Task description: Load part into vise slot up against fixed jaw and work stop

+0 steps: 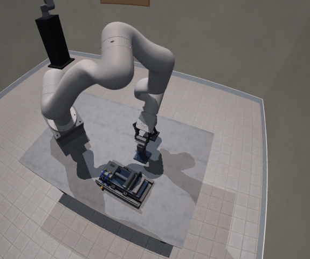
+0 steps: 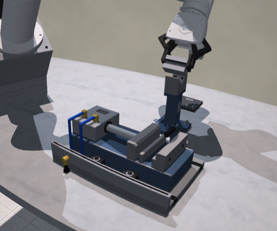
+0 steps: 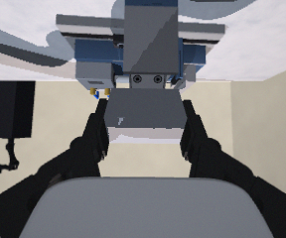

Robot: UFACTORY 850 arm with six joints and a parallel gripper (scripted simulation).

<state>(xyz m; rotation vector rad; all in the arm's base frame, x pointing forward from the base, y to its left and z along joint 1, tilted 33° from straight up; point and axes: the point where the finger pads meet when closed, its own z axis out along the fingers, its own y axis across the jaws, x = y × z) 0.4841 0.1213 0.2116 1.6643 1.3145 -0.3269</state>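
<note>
Now: hand 1 cm to the left of the part. From my hand the other things lie so: black work stop: 18 cm to the right, 10 cm below, 5 cm ahead; then cylinder rod: 22 cm to the right, 12 cm below, 4 cm behind; then blue post: 14 cm below.
</note>
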